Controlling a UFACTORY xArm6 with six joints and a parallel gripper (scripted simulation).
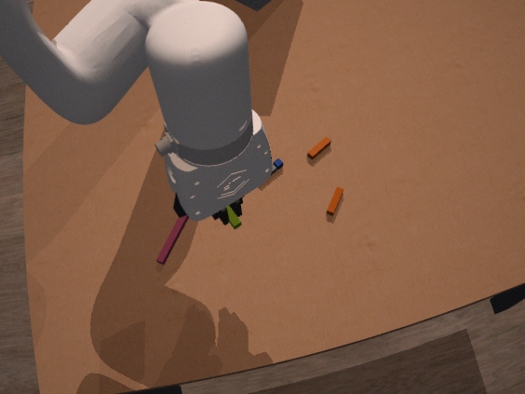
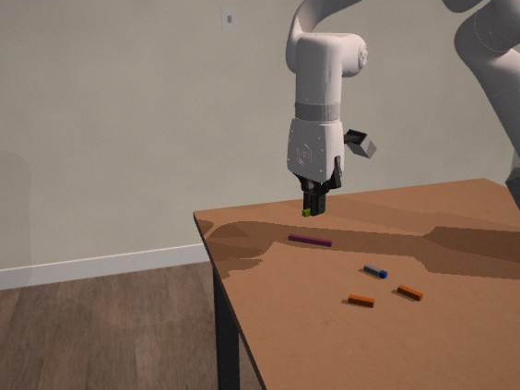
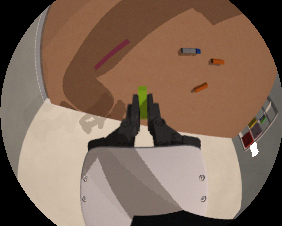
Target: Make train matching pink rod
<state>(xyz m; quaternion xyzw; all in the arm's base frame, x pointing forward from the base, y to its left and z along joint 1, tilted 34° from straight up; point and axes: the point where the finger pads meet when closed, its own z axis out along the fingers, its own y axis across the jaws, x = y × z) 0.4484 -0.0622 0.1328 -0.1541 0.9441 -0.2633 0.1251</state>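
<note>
Right now the grey rod is 120 mm below my hand, 80 mm to the left of it and 80 mm behind it. Round my hand: lime rod (20 mm below); pink rod (120 mm below, 70 mm to the right, 40 mm behind); blue rod (120 mm below, 100 mm to the left, 90 mm behind).
</note>
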